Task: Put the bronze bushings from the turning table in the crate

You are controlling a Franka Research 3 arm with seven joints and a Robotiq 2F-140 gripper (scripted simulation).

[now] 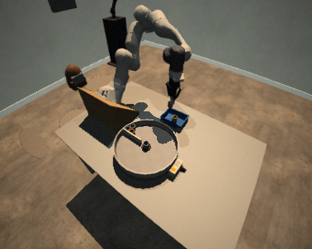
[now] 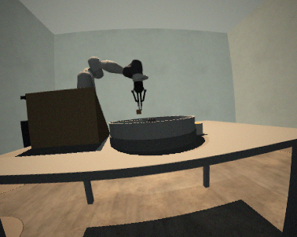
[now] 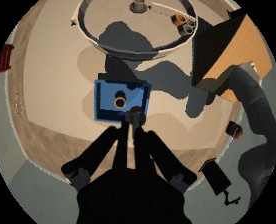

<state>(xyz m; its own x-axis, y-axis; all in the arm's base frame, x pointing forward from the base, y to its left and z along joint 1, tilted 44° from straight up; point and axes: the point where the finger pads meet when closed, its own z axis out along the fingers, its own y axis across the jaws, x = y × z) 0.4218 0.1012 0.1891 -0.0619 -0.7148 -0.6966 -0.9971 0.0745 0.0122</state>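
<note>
My hand is 4 cm short of the blue crate and 17 cm above it. Also, from my hand: round grey turning table 1 cm ahead, 36 cm to the right, 14 cm below.
</note>
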